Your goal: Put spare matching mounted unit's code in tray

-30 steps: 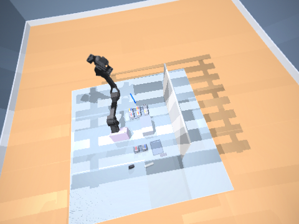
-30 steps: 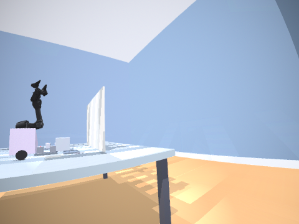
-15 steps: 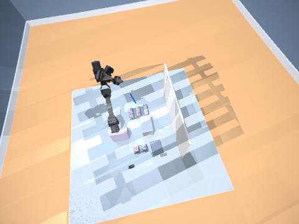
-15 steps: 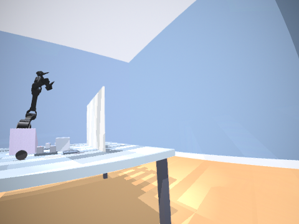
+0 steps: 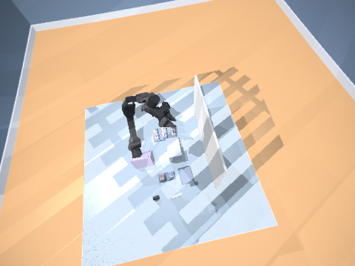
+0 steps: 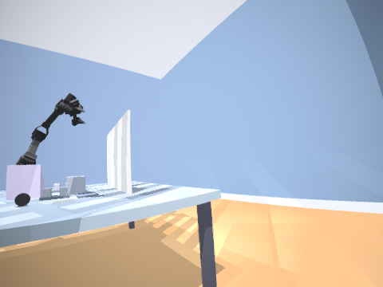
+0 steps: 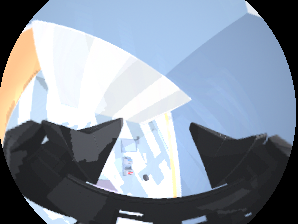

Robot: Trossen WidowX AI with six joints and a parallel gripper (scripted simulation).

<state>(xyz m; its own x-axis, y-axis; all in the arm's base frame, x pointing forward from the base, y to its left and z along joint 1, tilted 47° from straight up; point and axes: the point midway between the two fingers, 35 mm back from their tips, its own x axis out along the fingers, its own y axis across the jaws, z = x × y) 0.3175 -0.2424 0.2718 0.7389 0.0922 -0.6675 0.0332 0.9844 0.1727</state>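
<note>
Right now the spare is 110 mm behind my gripper tip, 230 mm to the left of it and 440 mm below it. Round my gripper tip: grey tray 20 mm ahead, 180 mm to the right, 480 mm below; then black tape roll 220 mm behind, 320 mm to the right, 460 mm below; then white upright panel 210 mm ahead, 40 mm to the left, 260 mm below.
</note>
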